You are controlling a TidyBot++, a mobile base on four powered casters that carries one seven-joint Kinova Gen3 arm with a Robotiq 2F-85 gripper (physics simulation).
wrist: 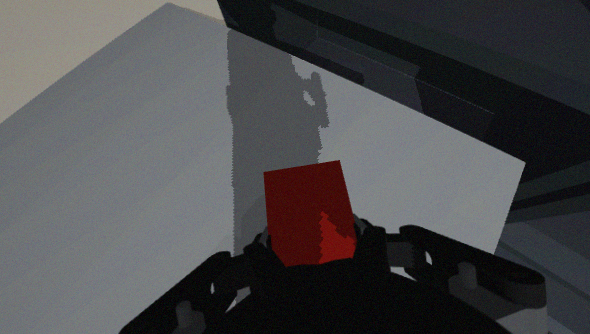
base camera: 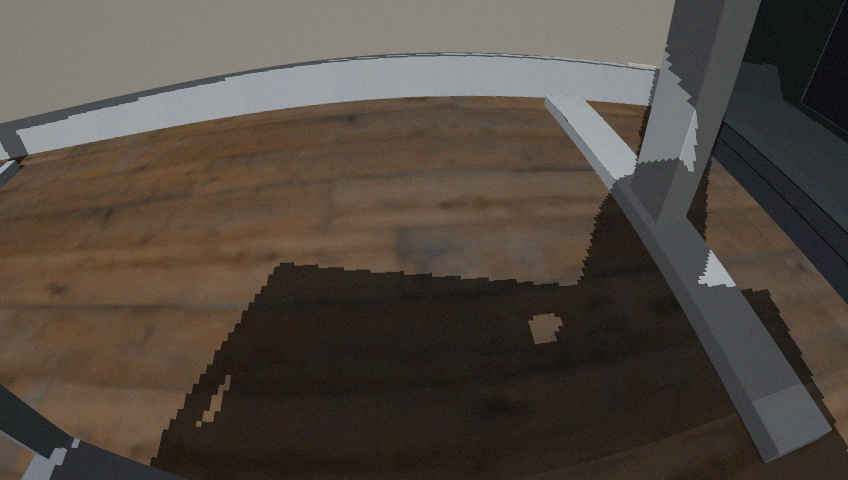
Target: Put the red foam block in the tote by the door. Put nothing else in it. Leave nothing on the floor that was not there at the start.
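Places are measured from the arm's base along level axes (x ahead, y left, z up), in metres.
Where they show: gripper, between the fingertips: [wrist: 311, 231].
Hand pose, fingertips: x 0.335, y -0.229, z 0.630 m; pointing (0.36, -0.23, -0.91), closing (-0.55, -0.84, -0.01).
Things, the pixels of their centre, and the offset from my fingertips. "*": a spot on its surface instead. Level surfaces: height alone.
- red foam block, middle of its body: [wrist: 311, 228] 0.001 m ahead, 0.001 m right, 0.005 m up
- pale grey table top, height of its surface: 0.076 m down
- grey table leg, a spot on its surface: [base camera: 684, 118] * 0.195 m ahead, 0.028 m right, 0.856 m down
- wooden floor, height of its surface: 1.026 m down
The red foam block [wrist: 310, 212] is between the two black fingertips in the wrist view, with its top face toward the camera. My gripper [wrist: 311, 231] is shut on it. Block and gripper are above a pale grey table top [wrist: 125, 150], on which the arm's shadow falls; the block appears raised over it. The lower part of the block is hidden by the gripper body. The tote and the door do not show in either view.
A grey table leg [base camera: 684, 118] stands on a long foot bar [base camera: 714, 309] at the right of the base camera view. A white baseboard [base camera: 416, 77] runs along the wall [base camera: 297, 29] behind the wooden floor [base camera: 267, 220]. A dark structure [wrist: 450, 95] borders the table top.
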